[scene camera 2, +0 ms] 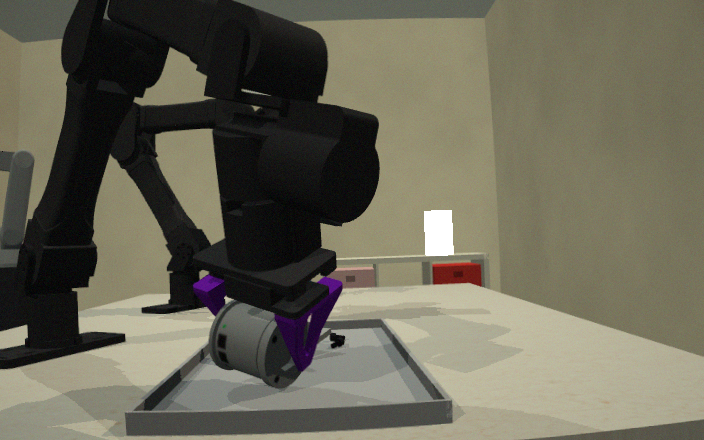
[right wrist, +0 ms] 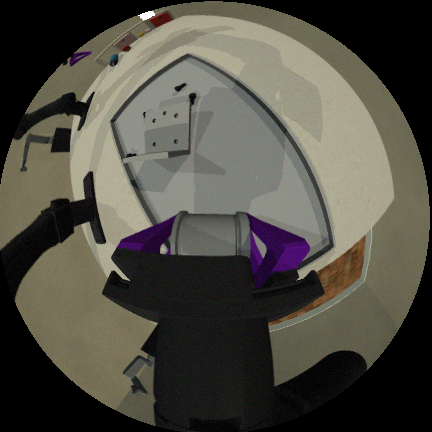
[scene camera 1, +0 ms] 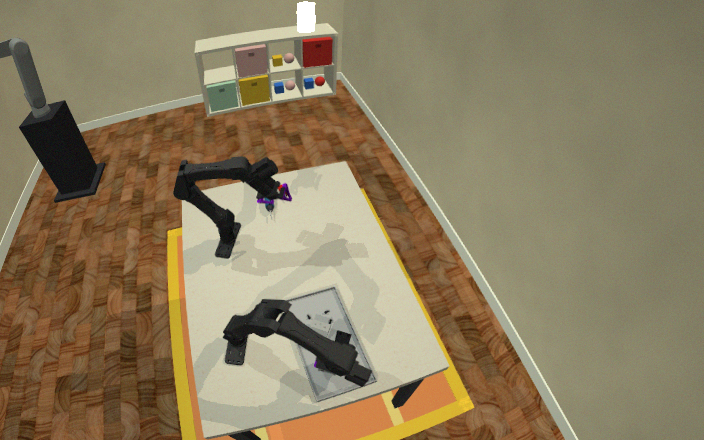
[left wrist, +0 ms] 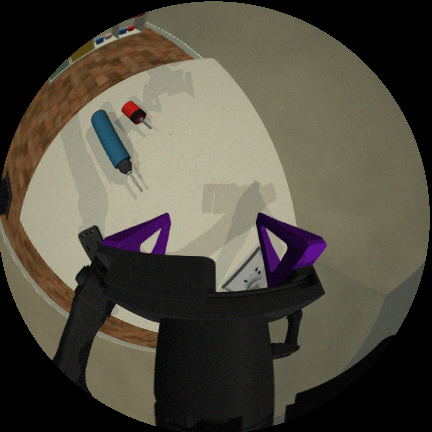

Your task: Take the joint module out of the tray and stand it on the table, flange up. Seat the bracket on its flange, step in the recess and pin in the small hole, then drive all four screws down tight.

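Seen in the pictures: left gripper, fingertip midpoint: (scene camera 1: 282,201) (left wrist: 212,217); right gripper, fingertip midpoint: (scene camera 2: 274,356) (right wrist: 212,217); left arm's base at its link origin: (scene camera 2: 185,307) (right wrist: 85,109) (scene camera 1: 228,239); right arm's base at its link origin: (scene camera 2: 54,351) (right wrist: 92,208) (scene camera 1: 238,340).
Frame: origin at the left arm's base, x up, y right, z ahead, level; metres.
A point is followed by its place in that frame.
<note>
The grey cylindrical joint module (scene camera 2: 239,339) @(z 0.518, x 0.051, y 0.548 m) (right wrist: 207,234) @(z 0.524, x 0.066, y 0.502 m) lies tilted on its side between the fingers of my right gripper (scene camera 2: 256,342) @(z 0.519, x 0.027, y 0.498 m) (right wrist: 212,217) @(z 0.519, x 0.027, y 0.498 m), which is shut on it over the near part of the tray (scene camera 1: 345,391) @(z 0.585, x 0.015, y 0.604 m) (scene camera 2: 290,422) @(z 0.592, x 0.007, y 0.601 m). Whether its lower edge touches the tray floor, I cannot tell. The pale bracket (right wrist: 165,136) @(z 0.466, x 0.017, y 0.391 m) (scene camera 1: 320,323) @(z 0.469, x 0.028, y 0.356 m) lies in the tray's far part, with black screws (right wrist: 180,87) @(z 0.486, x 0.008, y 0.297 m) (right wrist: 192,98) @(z 0.504, x 0.009, y 0.334 m) around it. My left gripper (left wrist: 212,217) @(z 0.252, x 0.186, y -0.088 m) (scene camera 1: 275,197) @(z 0.252, x 0.186, y -0.088 m) is open and empty above the far table, near a blue-handled screwdriver (left wrist: 110,140) @(z 0.136, x 0.041, y -0.255 m) and a short red-handled driver (left wrist: 134,112) @(z 0.191, x 0.034, y -0.310 m).
The tray's raised walls surround the bracket and screws. The right arm (scene camera 1: 316,345) @(z 0.494, x 0.337, y 0.570 m) reaches across the tray and hides part of it in scene camera 1. The table edge (scene camera 1: 324,403) @(z 0.518, x 0.000, y 0.652 m) runs close to the tray's near end. A shelf unit (scene camera 1: 264,35) stands against the back wall.
</note>
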